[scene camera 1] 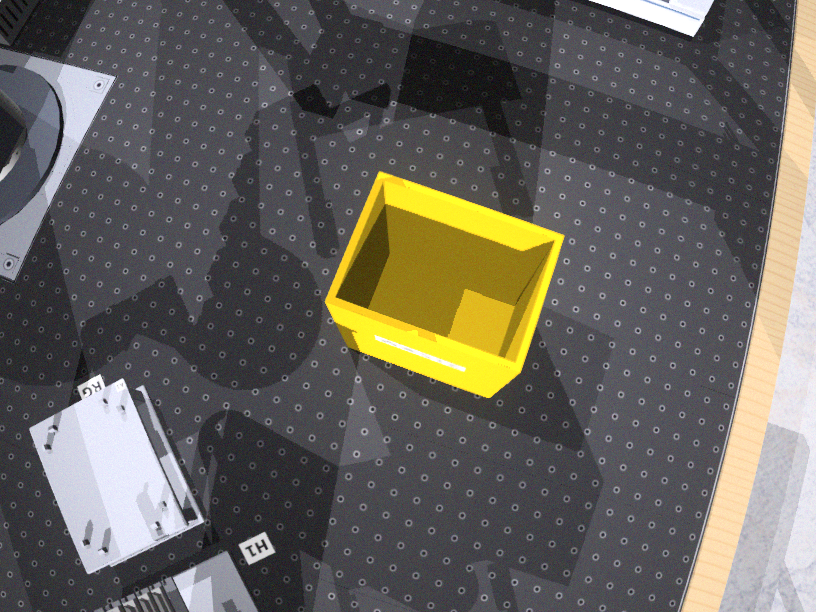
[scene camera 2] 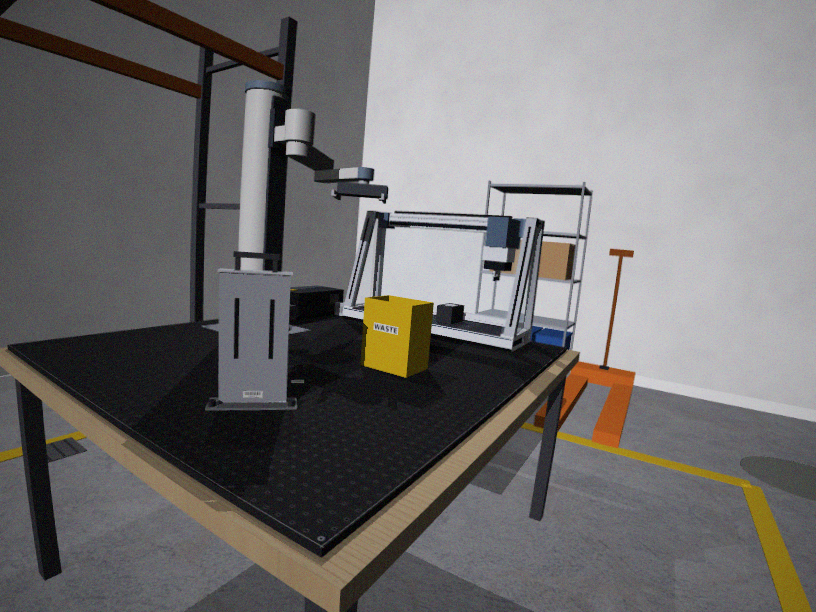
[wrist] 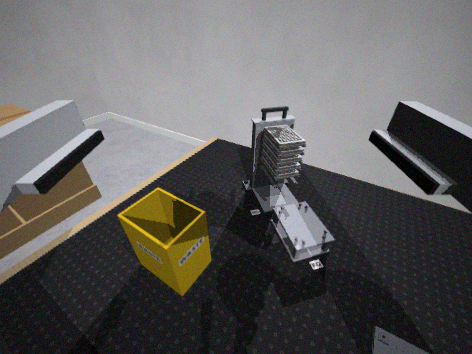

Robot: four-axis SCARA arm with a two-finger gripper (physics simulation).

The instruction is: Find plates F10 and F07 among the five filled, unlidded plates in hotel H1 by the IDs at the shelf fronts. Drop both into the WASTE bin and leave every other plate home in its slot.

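Places are measured from the arm's base along level axes (x ahead, y left, z up), in centimetres.
Pixels of known places: gripper, fingertip midpoint: (scene camera 2: 357,194) (wrist: 236,119).
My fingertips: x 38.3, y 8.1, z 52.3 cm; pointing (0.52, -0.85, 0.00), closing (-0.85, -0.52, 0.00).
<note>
For each thing: its top centre in the pictures, then the offset to it from my fingertips. "spot": a spot on its surface instead.
- yellow WASTE bin at its top centre: (scene camera 1: 447,267) (wrist: 161,213) (scene camera 2: 399,300) dx +26.3, dy -10.7, dz -31.1 cm
- RG tag at its top centre: (scene camera 1: 92,389) (wrist: 316,264) dx -7.6, dy -30.9, dz -51.0 cm
- gantry frame at a spot on its surface: (scene camera 2: 520,342) spot: dx +46.8, dy +47.3, dz -48.9 cm
The yellow WASTE bin (scene camera 1: 428,372) (scene camera 2: 388,349) (wrist: 192,270) stands upright on the table; no plate shows in the visible part of its inside. Hotel H1 (scene camera 1: 220,586) (scene camera 2: 253,335) (wrist: 257,155) stands beyond the bin in the wrist view, with a stack of several plates (wrist: 284,155) in its slots. In scene camera 2 its back panel hides them. The shelf-front IDs, F10 and F07 included, cannot be read. My gripper (scene camera 2: 360,195) (wrist: 236,119) is open and empty, high above the table, well away from the hotel, with its fingers wide apart.
A low raised stand (scene camera 1: 112,474) (wrist: 305,225) with upright pins sits beside the hotel, near an RG tag (scene camera 1: 91,388). A gantry frame (scene camera 2: 520,342) stands behind the bin. The arm's column (scene camera 2: 253,177) rises behind the hotel in scene camera 2.
</note>
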